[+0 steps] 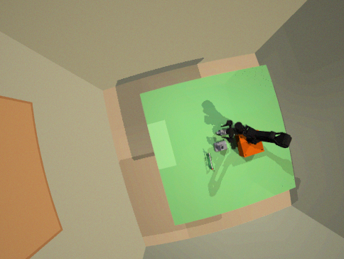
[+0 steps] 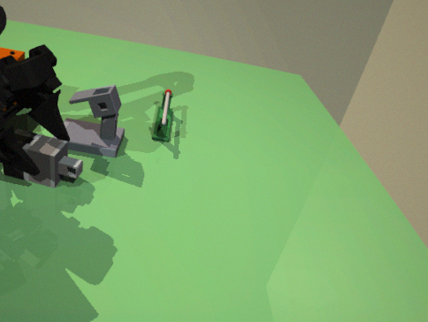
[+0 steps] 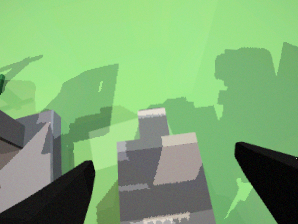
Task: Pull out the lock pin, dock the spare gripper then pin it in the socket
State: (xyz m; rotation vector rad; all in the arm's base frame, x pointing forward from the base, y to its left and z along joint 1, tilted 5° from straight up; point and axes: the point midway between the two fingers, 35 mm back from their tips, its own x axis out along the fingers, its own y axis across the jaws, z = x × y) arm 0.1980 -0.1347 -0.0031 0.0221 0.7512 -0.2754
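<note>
Now: gripper tip 10 mm past the spare gripper, 10 mm to the right of it and 10 mm above it. Also, from my gripper tip: green rest 170 mm ahead, 220 mm to the left, 20 mm below; then grey mount 50 mm ahead, 120 mm to the left, 10 mm above.
</note>
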